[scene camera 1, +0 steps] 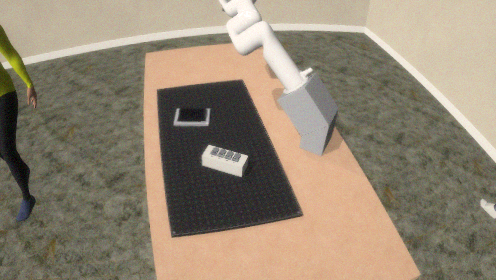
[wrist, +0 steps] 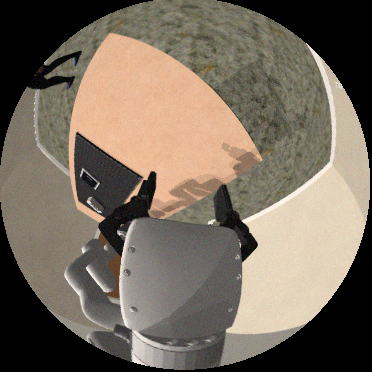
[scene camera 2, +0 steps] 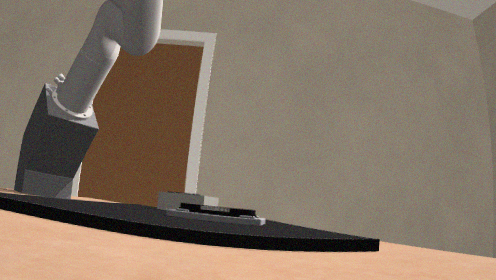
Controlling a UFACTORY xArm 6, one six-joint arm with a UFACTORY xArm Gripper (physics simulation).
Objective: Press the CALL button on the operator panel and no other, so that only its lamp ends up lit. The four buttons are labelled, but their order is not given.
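Pixels of known places: gripper, between the fingertips: [wrist: 187,185]; arm's base, origin of its link: [scene camera 1: 296,85] [wrist: 122,239] [scene camera 2: 71,105].
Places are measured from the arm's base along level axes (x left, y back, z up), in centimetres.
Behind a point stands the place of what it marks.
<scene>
The operator panel [scene camera 1: 224,164] @[x 19.7, y -34.1, z -19.3 cm] [scene camera 2: 167,201] @[x 15.7, y -27.6, z -21.0 cm] [wrist: 94,204] @[x 13.5, y -33.5, z -18.5 cm] is a white box on the black mat [scene camera 1: 220,210] @[x 37.9, y -39.4, z -23.6 cm] [scene camera 2: 310,240] @[x -46.3, y -50.6, z -23.8 cm] [wrist: 110,170] @[x -37.6, y -28.3, z -23.6 cm]. In scene camera 1 a row of grey buttons [scene camera 1: 225,153] @[x 14.9, y -32.7, z -18.3 cm] shows on its top. Their labels are too small to read, so I cannot tell which is CALL. No lit lamp can be made out. My gripper [wrist: 187,185] @[x -82.7, y -11.4, z 6.4 cm] is open and empty, high above the table and well away from the panel. It does not show in the two scene views.
A framed black device [scene camera 1: 192,116] @[x -14.8, y -42.0, z -21.2 cm] [scene camera 2: 217,212] @[x -21.1, y -41.7, z -22.0 cm] [wrist: 90,178] @[x -20.6, y -40.0, z -21.6 cm] lies on the mat near the panel. The arm's grey base block [scene camera 1: 312,115] @[x 12.8, y 2.7, z -6.2 cm] [scene camera 2: 55,145] @[x -1.1, y 1.7, z -11.3 cm] stands beside the mat. A person [scene camera 1: 11,125] [wrist: 52,77] stands off the table [scene camera 1: 280,250] @[x 58.5, y -23.3, z -24.9 cm] [wrist: 140,100] @[x -78.1, y -31.1, z -24.9 cm].
</scene>
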